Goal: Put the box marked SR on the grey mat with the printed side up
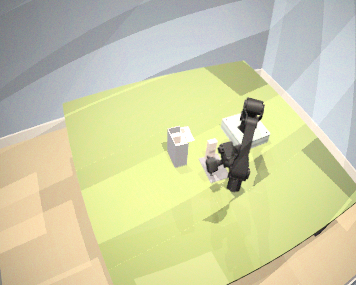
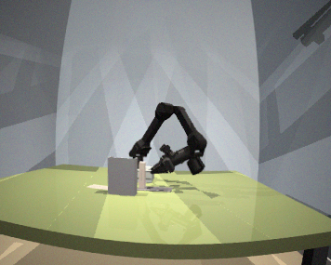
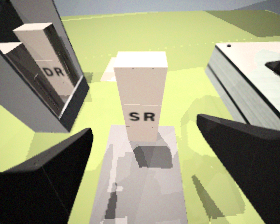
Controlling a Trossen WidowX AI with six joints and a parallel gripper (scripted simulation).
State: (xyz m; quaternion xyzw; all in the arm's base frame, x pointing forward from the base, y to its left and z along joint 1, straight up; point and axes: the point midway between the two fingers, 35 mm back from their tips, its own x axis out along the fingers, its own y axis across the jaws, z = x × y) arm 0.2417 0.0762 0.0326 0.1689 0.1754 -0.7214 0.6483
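Now: the grey mat 10 mm ahead of my gripper tip, 20 mm to the left of it and 80 mm below it. The rest, counted from my gripper tip: white card 10 mm ahead, 230 mm to the right, 80 mm below.
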